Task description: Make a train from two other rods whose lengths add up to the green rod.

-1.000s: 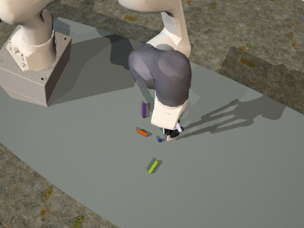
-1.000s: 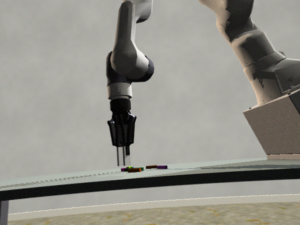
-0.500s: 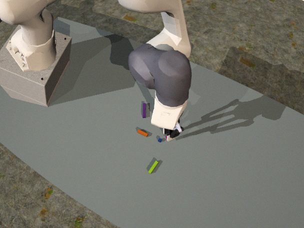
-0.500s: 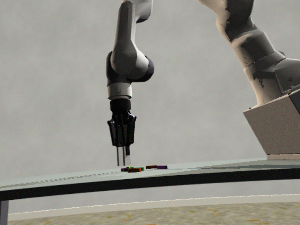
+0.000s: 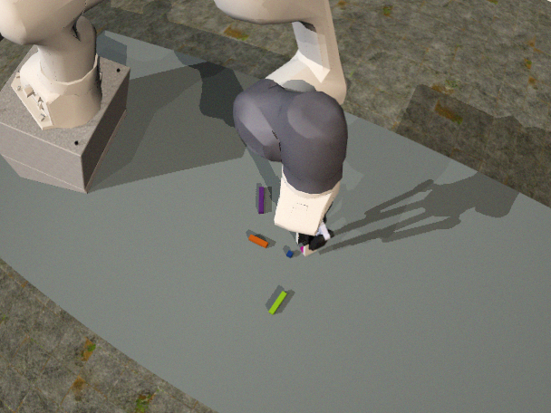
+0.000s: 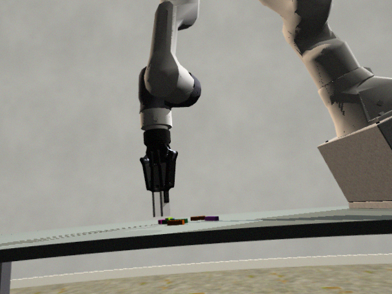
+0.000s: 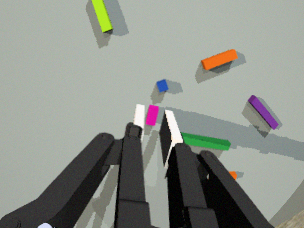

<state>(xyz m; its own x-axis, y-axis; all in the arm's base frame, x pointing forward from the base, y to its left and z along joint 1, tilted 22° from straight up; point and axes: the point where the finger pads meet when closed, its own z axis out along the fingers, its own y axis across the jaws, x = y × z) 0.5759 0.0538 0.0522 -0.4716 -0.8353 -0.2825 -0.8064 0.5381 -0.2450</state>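
The magenta rod lies 5 cm below my hand. Round my hand: lime rod 13 cm to the right, 5 cm below, 1 cm ahead; blue rod 5 cm below, 3 cm to the right, 2 cm behind; green rod 5 cm to the left, 5 cm below, 5 cm behind.
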